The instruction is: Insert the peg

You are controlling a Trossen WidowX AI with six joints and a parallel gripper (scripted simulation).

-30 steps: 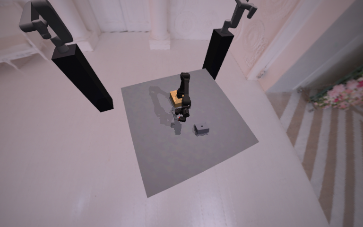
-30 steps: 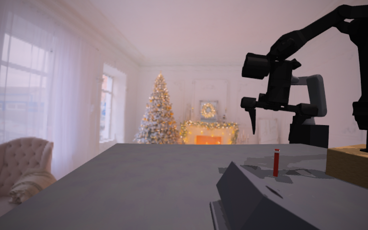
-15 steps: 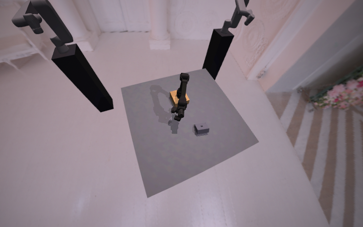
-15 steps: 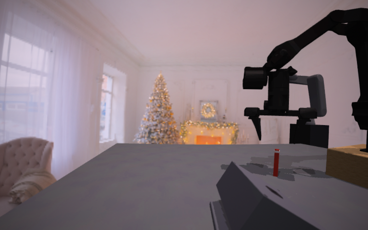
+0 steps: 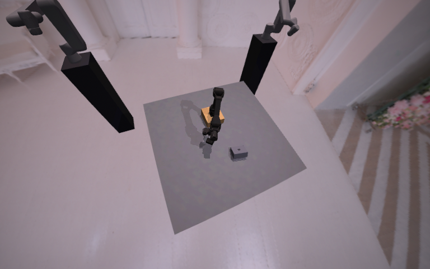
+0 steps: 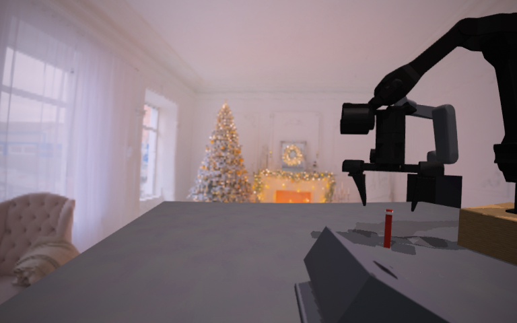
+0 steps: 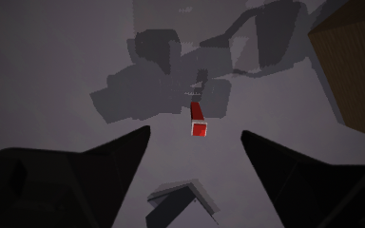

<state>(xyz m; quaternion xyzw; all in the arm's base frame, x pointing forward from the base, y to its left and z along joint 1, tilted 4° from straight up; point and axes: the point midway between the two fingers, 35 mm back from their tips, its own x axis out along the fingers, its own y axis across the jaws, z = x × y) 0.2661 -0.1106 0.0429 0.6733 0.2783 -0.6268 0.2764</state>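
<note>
Right now the red peg is 30 mm below my gripper tip. Also, from my gripper tip: hole (200 mm to the left, 170 mm ahead, 20 mm below); sloped panel (190 mm to the left, 180 mm ahead, 50 mm below).
</note>
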